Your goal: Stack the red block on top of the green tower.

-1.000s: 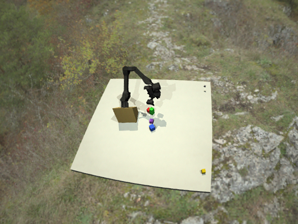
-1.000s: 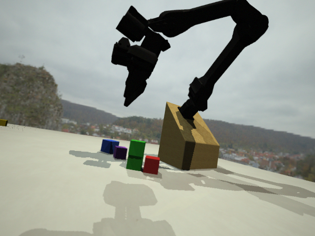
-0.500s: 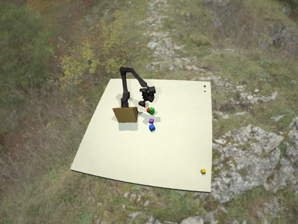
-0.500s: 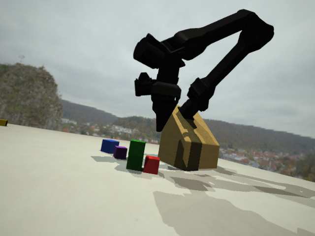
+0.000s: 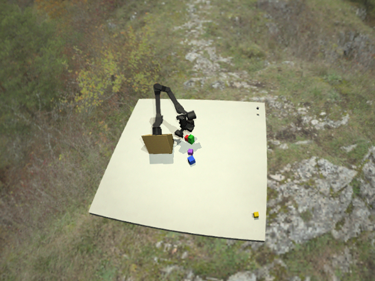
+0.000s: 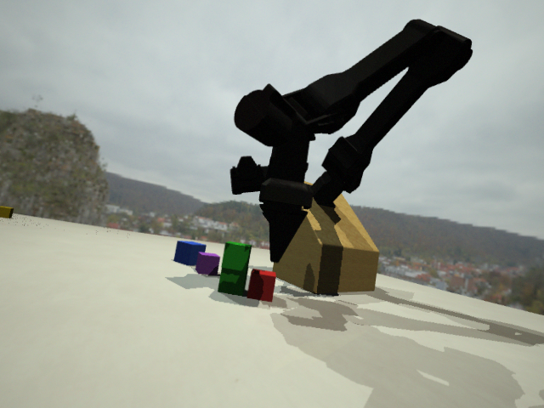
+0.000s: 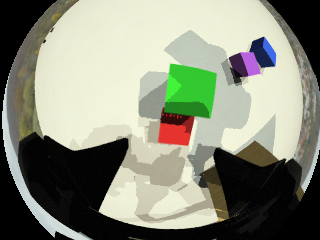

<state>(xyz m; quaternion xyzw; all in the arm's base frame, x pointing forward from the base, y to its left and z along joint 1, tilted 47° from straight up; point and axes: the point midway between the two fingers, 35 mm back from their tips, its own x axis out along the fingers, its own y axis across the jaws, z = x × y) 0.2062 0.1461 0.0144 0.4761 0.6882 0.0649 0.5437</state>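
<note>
Right now the red block is 40 mm below my gripper tip, 10 mm to the right of it and 10 mm ahead of it. Also, from my gripper tip: purple block 150 mm to the right, 40 mm below, 40 mm ahead; then yellow block 710 mm to the right, 490 mm ahead, 40 mm below; then blue block 240 mm to the right, 50 mm ahead, 40 mm below.
</note>
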